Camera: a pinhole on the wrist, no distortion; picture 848 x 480 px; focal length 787.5 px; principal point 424.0 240.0 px. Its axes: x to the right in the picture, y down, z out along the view. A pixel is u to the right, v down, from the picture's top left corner.
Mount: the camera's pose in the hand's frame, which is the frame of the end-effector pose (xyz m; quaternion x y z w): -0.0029 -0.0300 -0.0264 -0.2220 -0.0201 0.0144 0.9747
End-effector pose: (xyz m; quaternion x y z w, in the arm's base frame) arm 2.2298 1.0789 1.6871 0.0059 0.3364 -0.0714 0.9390
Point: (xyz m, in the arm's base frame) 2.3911 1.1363 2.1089
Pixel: 198.5 51.7
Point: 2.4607 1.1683 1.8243
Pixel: 669.3 268.6
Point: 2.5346 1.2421 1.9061
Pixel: 598.7 308.3
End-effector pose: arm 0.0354 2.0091 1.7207 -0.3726 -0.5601 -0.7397 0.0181
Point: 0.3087 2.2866 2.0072
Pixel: 582.7 340.8
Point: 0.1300 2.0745 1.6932
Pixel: 118.6 45.1
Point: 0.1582 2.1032 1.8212
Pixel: 493.2 384.3
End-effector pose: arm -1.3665 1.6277 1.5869 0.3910 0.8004 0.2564 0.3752
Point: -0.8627 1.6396 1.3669
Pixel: 302.9 25.6
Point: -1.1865 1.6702 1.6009
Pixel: 308.3 446.3
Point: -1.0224 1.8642 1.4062
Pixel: 673.2 198.6
